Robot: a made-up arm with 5 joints.
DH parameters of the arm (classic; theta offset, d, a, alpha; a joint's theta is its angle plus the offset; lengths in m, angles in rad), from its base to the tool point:
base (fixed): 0 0.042 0 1.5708
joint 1: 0 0.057 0.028 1.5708
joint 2: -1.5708 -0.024 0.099 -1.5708
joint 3: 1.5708 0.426 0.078 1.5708
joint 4: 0 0.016 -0.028 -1.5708
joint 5: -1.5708 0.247 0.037 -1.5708
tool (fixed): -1.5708 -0.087 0 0
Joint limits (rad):
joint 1: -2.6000..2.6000
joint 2: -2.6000..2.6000
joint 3: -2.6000..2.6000
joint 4: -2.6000..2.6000
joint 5: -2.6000..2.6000
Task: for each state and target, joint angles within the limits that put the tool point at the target. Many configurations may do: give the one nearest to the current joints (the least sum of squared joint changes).
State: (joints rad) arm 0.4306 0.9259 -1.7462 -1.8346 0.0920
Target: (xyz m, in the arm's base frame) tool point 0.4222 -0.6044 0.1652
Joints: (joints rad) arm 0.4793 1.5790 -1.7368 -1.5512 0.0445
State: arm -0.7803 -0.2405 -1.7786 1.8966 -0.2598
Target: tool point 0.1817 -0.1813 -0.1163
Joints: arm -0.7857 0.3944 -1.7701 1.8394 -0.2170
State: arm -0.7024 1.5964 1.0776 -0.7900 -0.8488
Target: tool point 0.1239 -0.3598 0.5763
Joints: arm -1.4669 2.4219 0.8920 -1.2533 -0.8512
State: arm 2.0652 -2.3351 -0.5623 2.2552 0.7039
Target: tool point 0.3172 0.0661 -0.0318
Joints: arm 2.4095 -2.3915 -0.4893 1.8160 0.8839
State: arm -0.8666 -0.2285 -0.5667 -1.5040 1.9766
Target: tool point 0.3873 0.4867 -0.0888
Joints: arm -0.8377 -0.4067 -0.7055 -1.0815 1.8131
